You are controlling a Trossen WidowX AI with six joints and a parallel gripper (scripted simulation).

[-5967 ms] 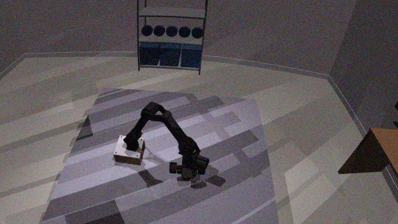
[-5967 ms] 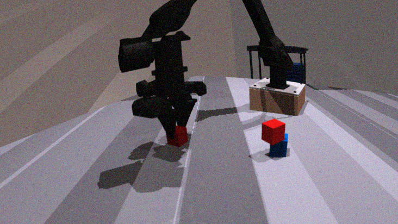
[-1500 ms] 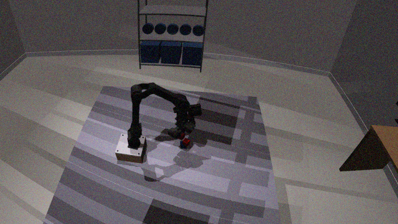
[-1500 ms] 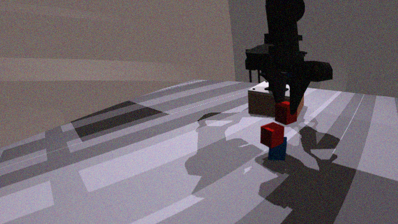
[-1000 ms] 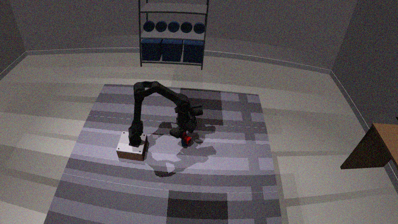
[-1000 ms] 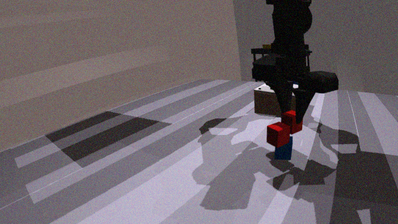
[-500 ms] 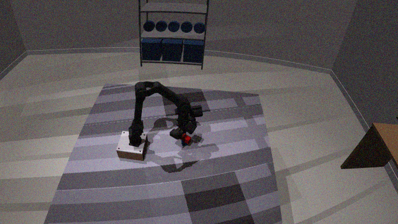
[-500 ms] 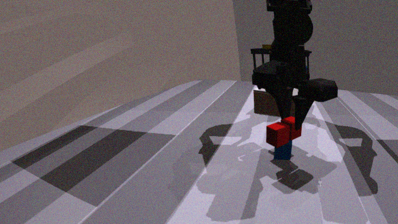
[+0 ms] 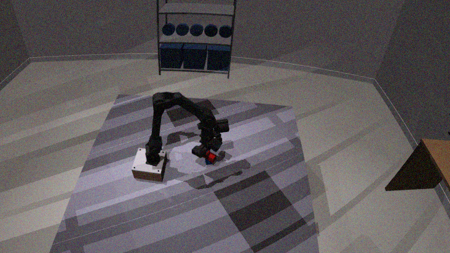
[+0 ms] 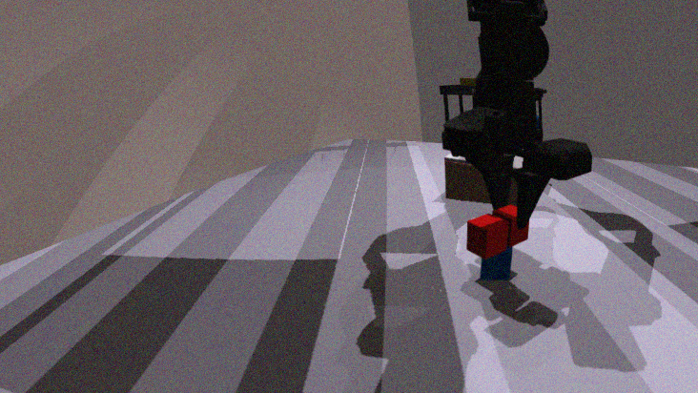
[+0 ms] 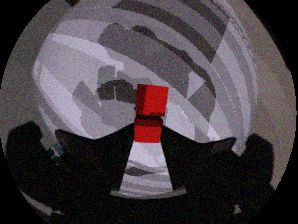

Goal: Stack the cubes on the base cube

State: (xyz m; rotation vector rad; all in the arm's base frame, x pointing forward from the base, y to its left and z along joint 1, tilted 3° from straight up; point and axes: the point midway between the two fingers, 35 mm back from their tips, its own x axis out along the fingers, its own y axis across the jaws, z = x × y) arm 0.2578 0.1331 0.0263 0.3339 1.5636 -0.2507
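My gripper tip is right at the red cube. Round my gripper tip: blue base cube: 20 mm ahead, 10 mm to the right, 40 mm below.
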